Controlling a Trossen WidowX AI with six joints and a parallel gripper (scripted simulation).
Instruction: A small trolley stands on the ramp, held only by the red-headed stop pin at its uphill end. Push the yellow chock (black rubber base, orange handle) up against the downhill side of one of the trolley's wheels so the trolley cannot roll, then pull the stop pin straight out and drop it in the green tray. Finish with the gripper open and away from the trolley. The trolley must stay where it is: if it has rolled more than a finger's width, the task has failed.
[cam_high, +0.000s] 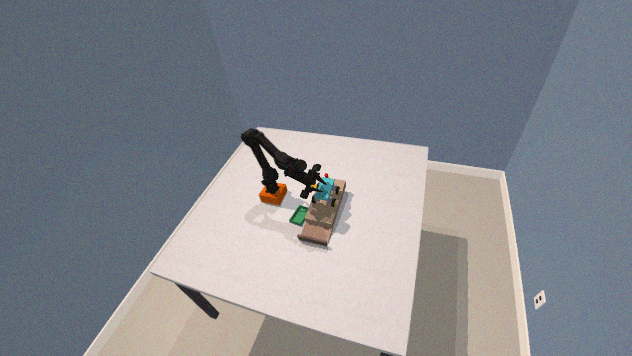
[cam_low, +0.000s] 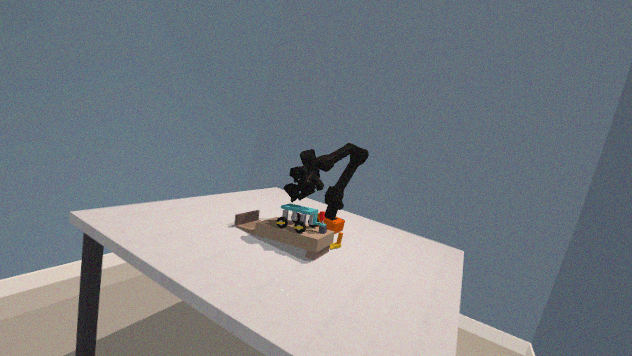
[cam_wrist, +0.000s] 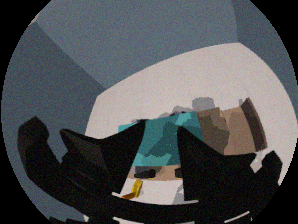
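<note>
Now: gripper tip 40 mm past the red-headed stop pin, 120 mm to the right of it and 50 mm above it. The rest, counted from my gripper tip: ramp: 10 mm behind, 20 mm to the left, 130 mm below; then green tray: 130 mm behind, 90 mm to the right, 190 mm below; then teal trolley: 10 mm behind, 30 mm to the left, 70 mm below.
</note>
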